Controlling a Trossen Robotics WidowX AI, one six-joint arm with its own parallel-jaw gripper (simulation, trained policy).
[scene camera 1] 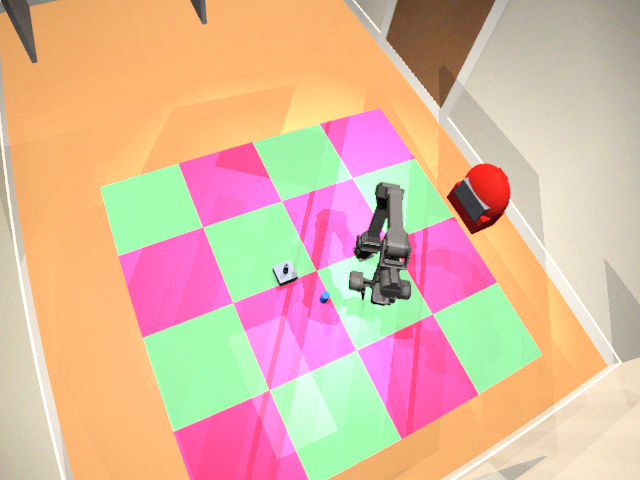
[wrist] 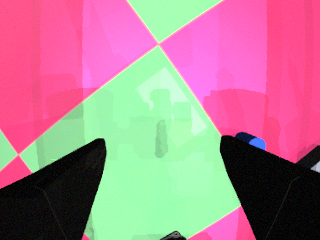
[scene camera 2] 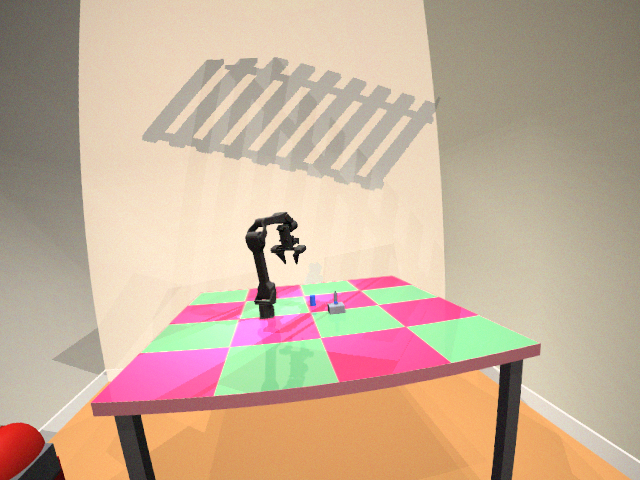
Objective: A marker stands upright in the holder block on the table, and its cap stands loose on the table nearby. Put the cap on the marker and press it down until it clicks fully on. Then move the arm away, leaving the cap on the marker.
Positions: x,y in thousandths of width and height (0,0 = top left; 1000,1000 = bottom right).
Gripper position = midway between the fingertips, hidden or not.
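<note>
You'd find my gripper (scene camera 1: 584,628) here, and I can see my gripper (wrist: 511,602) too.
</note>
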